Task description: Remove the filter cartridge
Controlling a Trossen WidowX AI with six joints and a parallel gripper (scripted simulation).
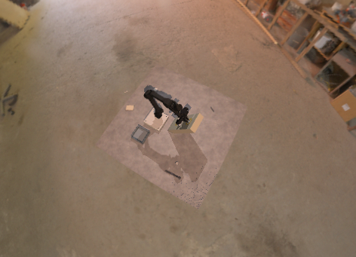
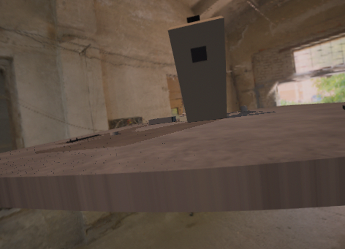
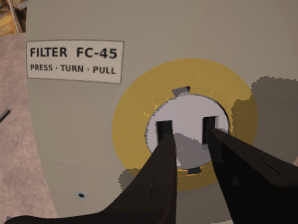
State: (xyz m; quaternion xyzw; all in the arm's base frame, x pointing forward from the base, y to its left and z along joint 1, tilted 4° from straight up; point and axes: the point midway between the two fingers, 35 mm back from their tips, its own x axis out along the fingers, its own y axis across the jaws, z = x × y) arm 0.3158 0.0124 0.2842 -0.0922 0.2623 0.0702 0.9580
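The grey round filter cartridge lies 20 mm ahead of my gripper tip and 10 mm below it. Also, from my gripper tip: grey tray 390 mm behind, 310 mm to the right, 270 mm below; then small beige block 710 mm behind, 120 mm to the right, 270 mm below.
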